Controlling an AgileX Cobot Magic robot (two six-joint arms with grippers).
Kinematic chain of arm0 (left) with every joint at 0, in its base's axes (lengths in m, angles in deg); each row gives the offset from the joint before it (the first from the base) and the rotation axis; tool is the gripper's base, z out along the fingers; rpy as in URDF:
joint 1: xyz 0 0 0.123 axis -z
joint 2: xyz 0 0 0 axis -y
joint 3: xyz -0.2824 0 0.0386 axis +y
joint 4: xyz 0.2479 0 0.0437 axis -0.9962 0 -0.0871
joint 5: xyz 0 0 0 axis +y
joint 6: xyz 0.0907 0 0.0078 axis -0.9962 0 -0.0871
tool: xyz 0 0 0 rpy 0 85 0
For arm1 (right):
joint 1: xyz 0 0 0.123 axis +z
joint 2: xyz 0 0 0 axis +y
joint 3: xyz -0.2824 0 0.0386 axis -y
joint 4: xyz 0.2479 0 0.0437 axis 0.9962 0 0.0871
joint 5: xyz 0 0 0 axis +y
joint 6: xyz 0.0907 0 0.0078 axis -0.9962 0 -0.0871
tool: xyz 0 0 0 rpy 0 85 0
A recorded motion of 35 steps. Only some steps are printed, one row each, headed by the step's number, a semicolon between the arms.
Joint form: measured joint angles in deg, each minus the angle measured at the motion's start. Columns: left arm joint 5, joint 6, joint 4, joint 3, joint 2, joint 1; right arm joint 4, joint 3, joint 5, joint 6, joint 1, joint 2.
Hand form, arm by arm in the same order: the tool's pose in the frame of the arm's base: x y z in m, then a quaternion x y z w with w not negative. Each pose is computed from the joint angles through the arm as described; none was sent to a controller.
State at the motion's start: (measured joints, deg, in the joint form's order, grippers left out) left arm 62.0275 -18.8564 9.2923 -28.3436 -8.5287 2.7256; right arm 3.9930 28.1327 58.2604 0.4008 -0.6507 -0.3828
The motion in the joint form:
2: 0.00 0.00 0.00 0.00 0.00 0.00; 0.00 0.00 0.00 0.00 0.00 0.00
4: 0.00 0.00 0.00 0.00 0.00 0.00; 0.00 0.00 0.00 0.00 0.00 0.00
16: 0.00 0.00 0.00 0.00 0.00 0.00; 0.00 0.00 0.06 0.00 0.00 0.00
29: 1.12 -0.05 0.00 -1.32 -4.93 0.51; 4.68 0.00 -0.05 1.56 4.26 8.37
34: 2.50 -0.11 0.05 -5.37 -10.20 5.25; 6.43 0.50 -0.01 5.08 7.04 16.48
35: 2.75 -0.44 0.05 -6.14 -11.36 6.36; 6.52 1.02 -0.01 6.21 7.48 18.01
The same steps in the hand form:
2: 0.0162 -0.0138 0.2740 0.16497 0.87745 -0.01801 0.45005; -0.0031 0.0054 0.2784 0.00130 0.84168 0.02989 0.53915
4: 0.0162 -0.0138 0.2740 0.16497 0.87745 -0.01801 0.45005; -0.0031 0.0054 0.2784 0.00130 0.84168 0.02989 0.53915
16: 0.0162 -0.0138 0.2740 0.16497 0.87745 -0.01801 0.45005; -0.0032 0.0054 0.2783 0.00128 0.84196 0.02989 0.53870
29: 0.0266 -0.0147 0.2775 0.17089 0.89417 -0.02483 0.41310; 0.0185 0.0129 0.2779 -0.03821 0.87575 0.08232 0.47416
34: 0.0353 -0.0184 0.2936 0.21036 0.89490 -0.04410 0.39110; 0.0386 0.0184 0.2766 -0.08241 0.90148 0.09343 0.41450
35: 0.0376 -0.0196 0.2965 0.22201 0.89428 -0.04721 0.38567; 0.0422 0.0193 0.2782 -0.09428 0.90391 0.09159 0.40703

